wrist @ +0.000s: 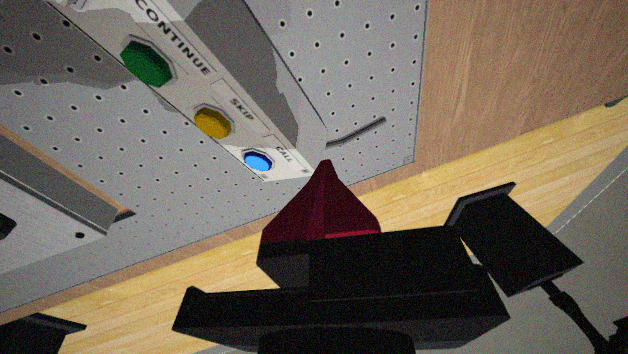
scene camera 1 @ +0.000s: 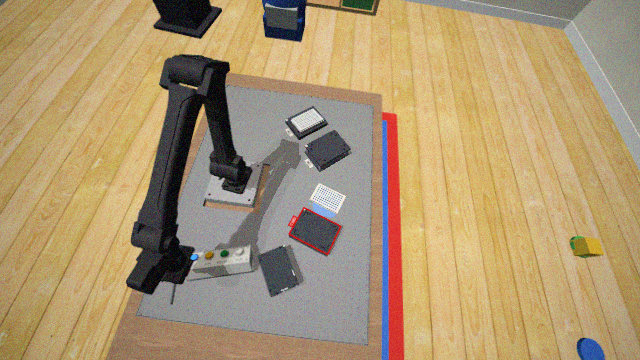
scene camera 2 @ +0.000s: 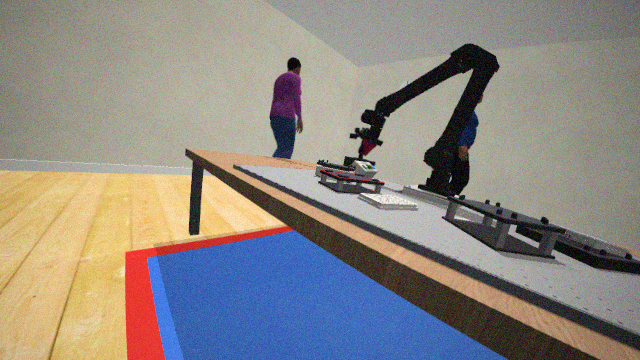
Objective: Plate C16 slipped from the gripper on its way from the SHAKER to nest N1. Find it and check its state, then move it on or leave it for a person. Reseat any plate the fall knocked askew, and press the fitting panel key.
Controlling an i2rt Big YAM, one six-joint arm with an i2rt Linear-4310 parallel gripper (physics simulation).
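My gripper is shut and empty, its red fingertips over the CALL end of the key panel. In the wrist view the blue CALL key, yellow SKIP key and green CONTINUE key show. A white well plate lies on the mat, outside the nests, beside the red-rimmed nest. A light blue patch shows between them. Another white plate sits in a black holder. Plate and nest labels are unreadable.
A raised dark platform stands near the black holder. A dark flat unit stands beside the panel. A thin dark rod shows beyond the panel's CALL end. A person in purple and one in blue stand beyond the table.
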